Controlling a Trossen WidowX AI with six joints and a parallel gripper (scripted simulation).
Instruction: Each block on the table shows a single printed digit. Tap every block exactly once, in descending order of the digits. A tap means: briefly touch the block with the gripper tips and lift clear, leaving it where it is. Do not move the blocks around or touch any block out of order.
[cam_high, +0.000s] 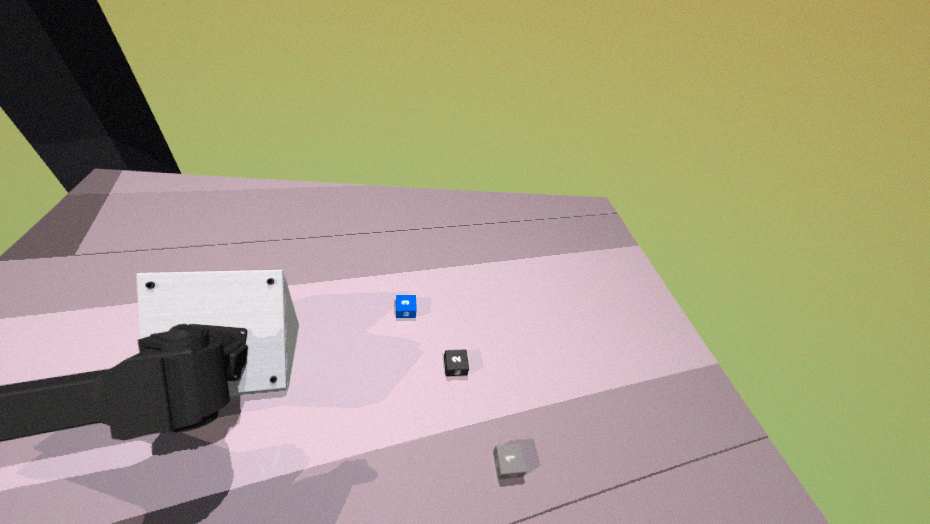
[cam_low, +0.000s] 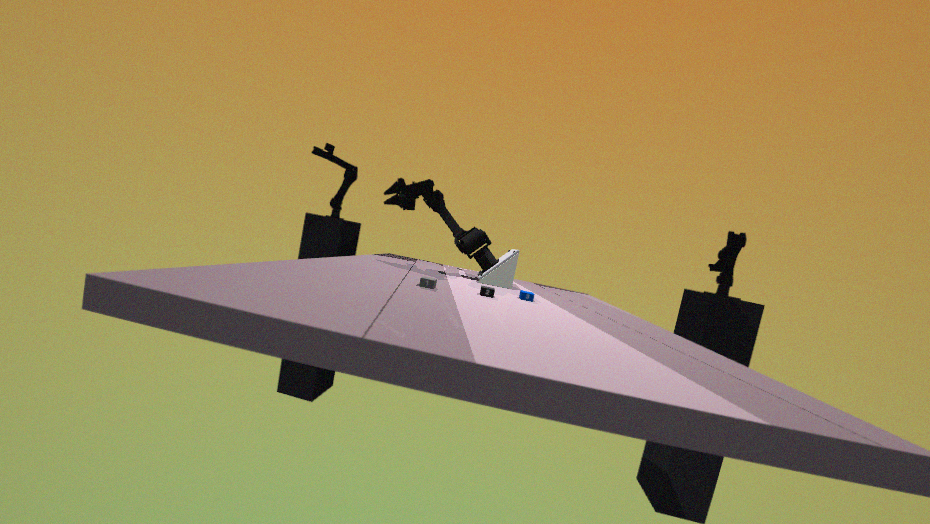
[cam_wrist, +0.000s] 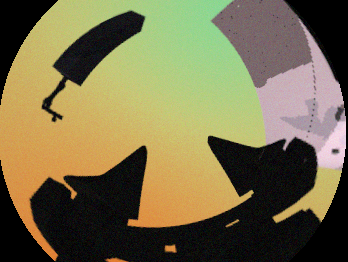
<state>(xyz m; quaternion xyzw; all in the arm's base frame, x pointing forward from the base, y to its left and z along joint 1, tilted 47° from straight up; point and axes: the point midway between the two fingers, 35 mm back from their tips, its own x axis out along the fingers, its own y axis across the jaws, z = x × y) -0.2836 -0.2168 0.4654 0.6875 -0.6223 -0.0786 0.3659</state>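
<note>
Right now my gripper tip is 48 cm short of the blue block, 63 cm to the right of it and 22 cm above it. Also, from my gripper tip: grey block 62 cm ahead, 40 cm to the left, 22 cm below; then black block 56 cm ahead, 53 cm to the left, 22 cm below.
</note>
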